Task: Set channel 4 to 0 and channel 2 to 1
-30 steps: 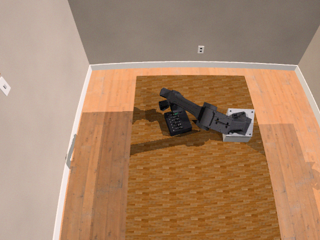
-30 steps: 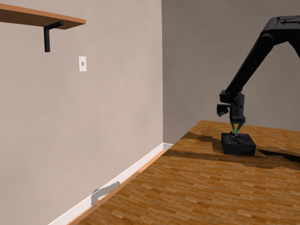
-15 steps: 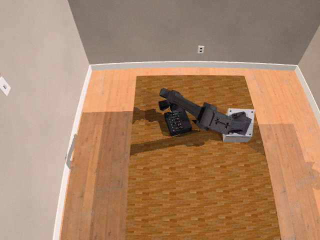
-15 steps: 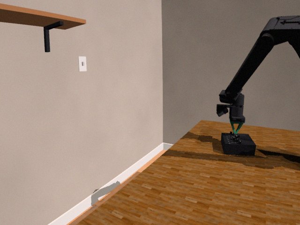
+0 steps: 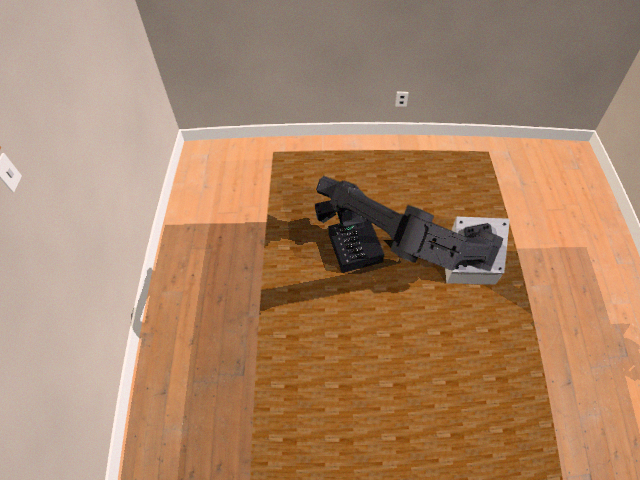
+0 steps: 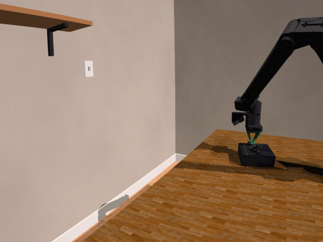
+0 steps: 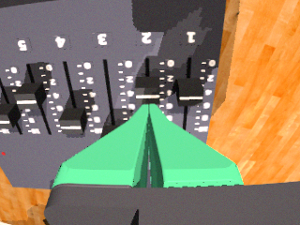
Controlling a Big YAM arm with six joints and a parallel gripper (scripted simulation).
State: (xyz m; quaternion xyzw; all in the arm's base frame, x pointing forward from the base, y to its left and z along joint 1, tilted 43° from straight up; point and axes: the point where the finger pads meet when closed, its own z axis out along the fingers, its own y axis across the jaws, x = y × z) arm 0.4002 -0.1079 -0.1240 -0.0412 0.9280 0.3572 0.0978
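My hand is 2 cm short of the channel 1 fader cap, 2 cm to the left of it and 1 cm above it. From my hand the other things lie so: channel 2 fader cap 1 cm ahead, 1 cm below; channel 3 cap 2 cm behind, 2 cm to the left, 1 cm below; channel 4 fader cap 1 cm behind, 4 cm to the left, 1 cm below.
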